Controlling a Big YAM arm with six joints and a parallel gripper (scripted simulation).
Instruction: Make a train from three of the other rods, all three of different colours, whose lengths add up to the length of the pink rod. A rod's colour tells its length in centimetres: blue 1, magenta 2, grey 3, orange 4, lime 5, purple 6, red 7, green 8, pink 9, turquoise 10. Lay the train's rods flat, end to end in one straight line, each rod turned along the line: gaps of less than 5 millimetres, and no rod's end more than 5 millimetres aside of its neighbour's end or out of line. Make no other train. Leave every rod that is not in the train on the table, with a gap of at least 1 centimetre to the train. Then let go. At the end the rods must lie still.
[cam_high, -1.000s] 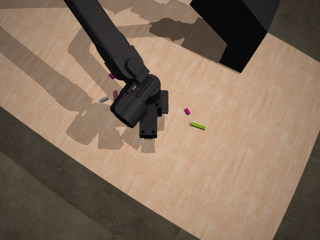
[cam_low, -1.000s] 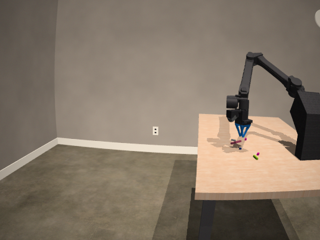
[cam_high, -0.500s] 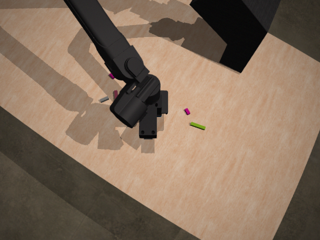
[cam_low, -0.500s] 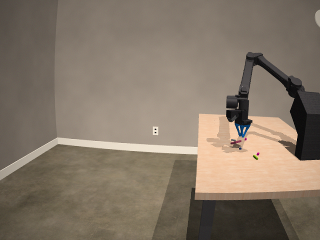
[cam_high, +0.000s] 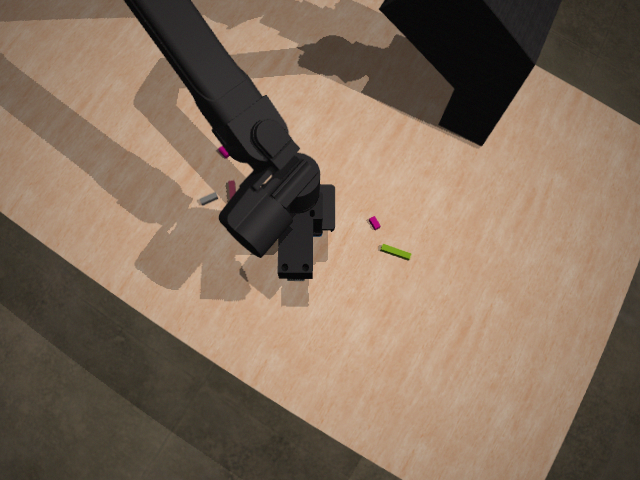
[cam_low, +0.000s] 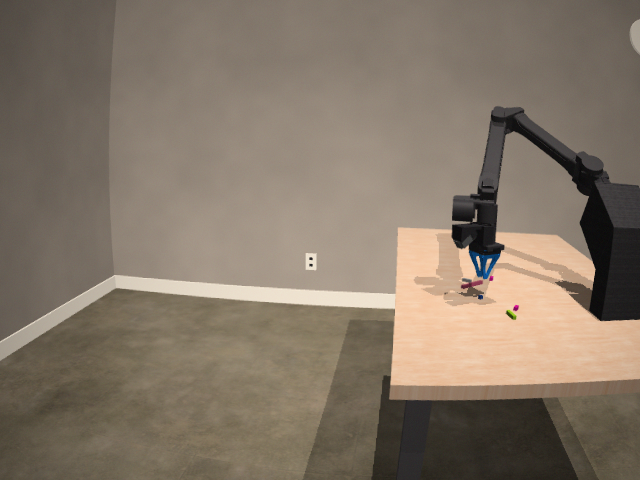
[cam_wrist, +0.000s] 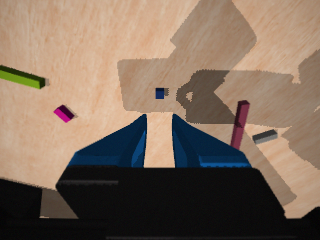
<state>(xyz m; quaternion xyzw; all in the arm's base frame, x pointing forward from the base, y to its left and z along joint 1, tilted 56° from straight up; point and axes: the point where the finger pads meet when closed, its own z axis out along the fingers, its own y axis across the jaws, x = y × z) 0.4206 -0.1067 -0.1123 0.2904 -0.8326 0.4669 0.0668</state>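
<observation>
My hand is 60 mm above the blue rod. Round my hand: grey rod 30 mm ahead, 170 mm to the right, 60 mm below; pink rod 10 mm ahead, 120 mm to the right, 60 mm below; lime rod 70 mm behind, 140 mm to the left, 60 mm below.
</observation>
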